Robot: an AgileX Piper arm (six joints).
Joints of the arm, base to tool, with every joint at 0 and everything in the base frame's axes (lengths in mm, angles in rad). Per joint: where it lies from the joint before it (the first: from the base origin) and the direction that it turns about. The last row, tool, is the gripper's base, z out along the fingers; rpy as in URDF.
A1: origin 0.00 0.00 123.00 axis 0 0 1
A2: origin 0.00 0.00 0.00 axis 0 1 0
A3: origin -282.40 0.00 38.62 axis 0 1 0
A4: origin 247.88 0.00 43.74 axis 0.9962 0 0.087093
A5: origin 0.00 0.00 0.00 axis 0 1 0
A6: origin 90.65 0.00 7.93 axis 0.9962 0 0.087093
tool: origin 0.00 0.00 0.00 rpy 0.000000 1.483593 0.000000
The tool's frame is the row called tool.
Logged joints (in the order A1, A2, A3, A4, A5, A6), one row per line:
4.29, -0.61, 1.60, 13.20, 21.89, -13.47
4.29, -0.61, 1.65, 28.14, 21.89, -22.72
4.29, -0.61, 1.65, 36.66, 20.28, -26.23
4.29, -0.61, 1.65, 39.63, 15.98, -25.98
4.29, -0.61, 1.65, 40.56, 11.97, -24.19
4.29, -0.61, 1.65, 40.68, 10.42, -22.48
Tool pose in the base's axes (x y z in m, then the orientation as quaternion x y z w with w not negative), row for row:
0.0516, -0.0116, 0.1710, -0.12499, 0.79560, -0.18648, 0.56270
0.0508, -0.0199, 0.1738, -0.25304, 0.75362, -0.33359, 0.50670
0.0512, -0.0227, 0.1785, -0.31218, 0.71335, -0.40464, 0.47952
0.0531, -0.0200, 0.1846, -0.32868, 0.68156, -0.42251, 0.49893
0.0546, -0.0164, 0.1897, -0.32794, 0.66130, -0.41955, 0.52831
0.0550, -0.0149, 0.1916, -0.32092, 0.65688, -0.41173, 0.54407
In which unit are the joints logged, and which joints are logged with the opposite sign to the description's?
The joints are logged in degrees. Opposite sign: A1, A4.
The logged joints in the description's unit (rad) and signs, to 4 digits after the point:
-0.0749, -0.0106, 0.0279, -0.2304, 0.3821, -0.2351
-0.0749, -0.0106, 0.0288, -0.4911, 0.3821, -0.3965
-0.0749, -0.0106, 0.0288, -0.6398, 0.3540, -0.4578
-0.0749, -0.0106, 0.0288, -0.6917, 0.2789, -0.4534
-0.0749, -0.0106, 0.0288, -0.7079, 0.2089, -0.4222
-0.0749, -0.0106, 0.0288, -0.7100, 0.1819, -0.3924

